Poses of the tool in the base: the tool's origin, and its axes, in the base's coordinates. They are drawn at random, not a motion.
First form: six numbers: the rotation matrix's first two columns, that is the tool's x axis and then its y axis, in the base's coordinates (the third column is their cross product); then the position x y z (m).
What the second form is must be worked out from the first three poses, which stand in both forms.
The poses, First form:
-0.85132 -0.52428 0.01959 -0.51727 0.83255 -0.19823 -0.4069 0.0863 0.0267
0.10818 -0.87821 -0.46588 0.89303 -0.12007 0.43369 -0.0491 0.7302 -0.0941
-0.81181 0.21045 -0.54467 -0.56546 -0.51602 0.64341 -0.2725 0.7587 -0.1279
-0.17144 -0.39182 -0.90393 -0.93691 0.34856 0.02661 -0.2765 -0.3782 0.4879
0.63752 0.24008 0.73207 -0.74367 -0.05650 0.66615 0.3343 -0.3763 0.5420
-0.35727 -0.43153 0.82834 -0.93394 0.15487 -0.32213 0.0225 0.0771 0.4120
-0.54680 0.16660 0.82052 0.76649 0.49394 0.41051 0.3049 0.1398 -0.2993
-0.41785 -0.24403 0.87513 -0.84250 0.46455 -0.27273 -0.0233 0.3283 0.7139
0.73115 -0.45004 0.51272 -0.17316 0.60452 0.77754 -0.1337 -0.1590 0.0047
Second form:
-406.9 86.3 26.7 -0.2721 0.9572 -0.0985 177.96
-49.1 730.2 -94.1 0.4516 0.0146 -0.8921 96.91
-272.5 758.7 -127.9 -0.2095 0.4472 0.8696 153.50
-276.5 -378.2 487.9 -0.5283 0.7740 0.3491 128.67
334.3 -376.3 542.0 0.8256 -0.2680 0.4966 97.95
22.5 77.1 412.0 0.5084 -0.7337 0.4508 146.14
304.9 139.8 -299.3 -0.3217 -0.8406 -0.4357 136.50
-23.3 328.3 713.9 0.3928 -0.8250 0.4063 132.57
-133.7 -159.0 4.7 0.7658 -0.6259 -0.1478 69.52

